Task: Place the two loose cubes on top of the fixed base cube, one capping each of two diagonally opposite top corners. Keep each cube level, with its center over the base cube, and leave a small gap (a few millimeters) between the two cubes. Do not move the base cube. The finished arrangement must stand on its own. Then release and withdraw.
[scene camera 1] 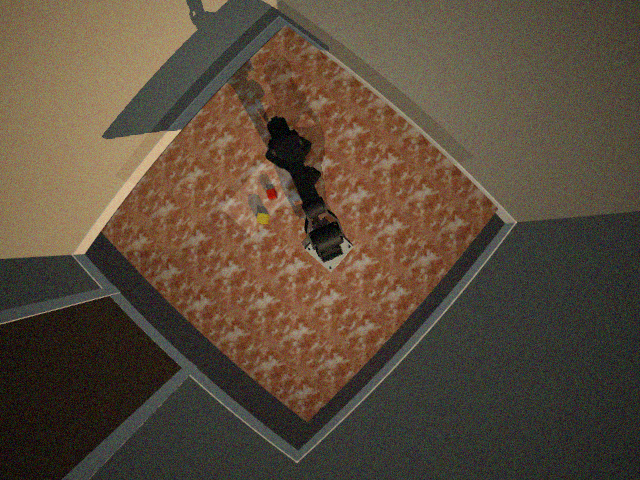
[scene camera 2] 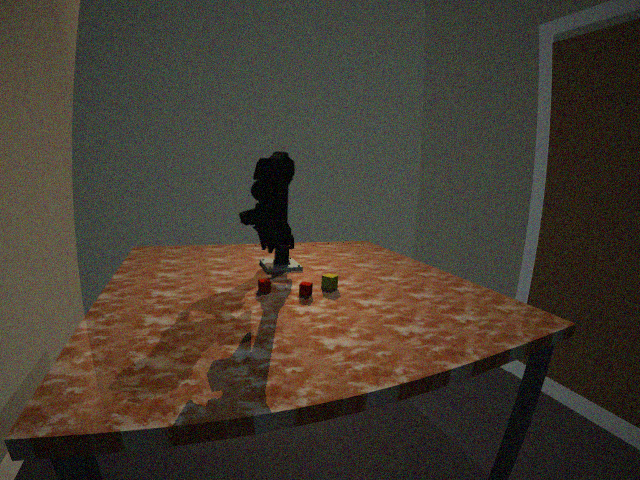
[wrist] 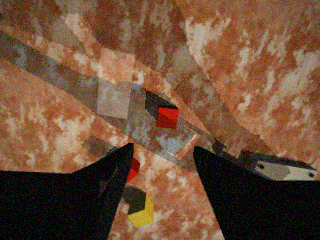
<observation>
My gripper [scene camera 2: 267, 251] is open, holding nothing.
My gripper shows as well in the wrist view [wrist: 164, 149].
</observation>
